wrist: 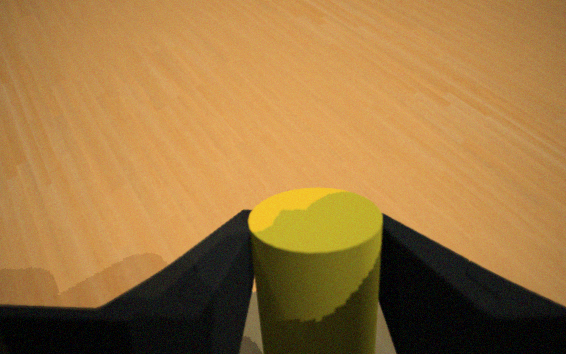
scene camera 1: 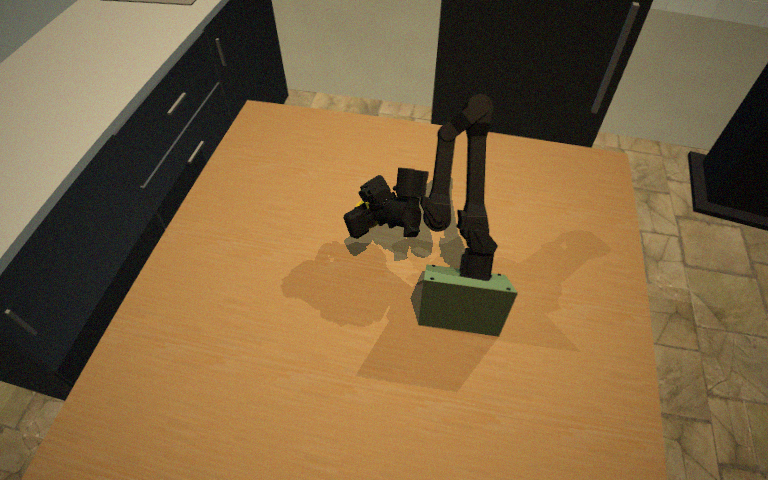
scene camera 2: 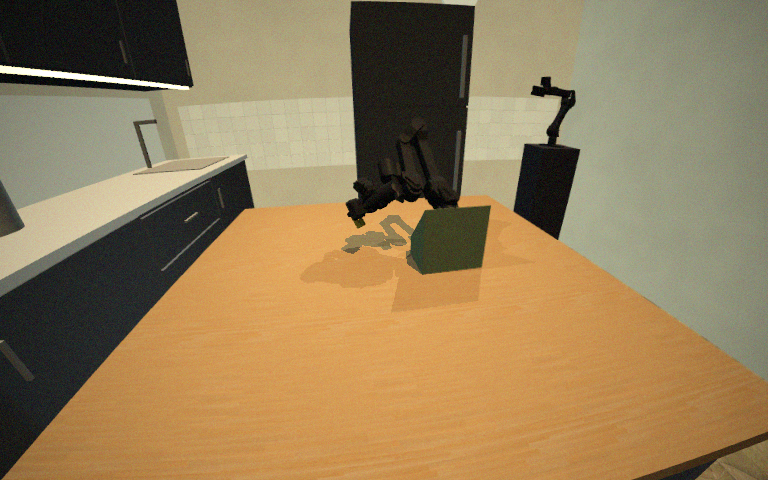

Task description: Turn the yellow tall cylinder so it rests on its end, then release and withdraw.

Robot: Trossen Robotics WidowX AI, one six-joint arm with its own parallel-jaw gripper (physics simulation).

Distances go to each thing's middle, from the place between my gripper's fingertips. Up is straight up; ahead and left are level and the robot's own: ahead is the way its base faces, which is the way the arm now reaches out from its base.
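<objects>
The yellow tall cylinder [wrist: 316,252] is there, 10 mm below my hand and 10 mm to the left of it, and the cylinder is also 20 mm behind my hand.
</objects>
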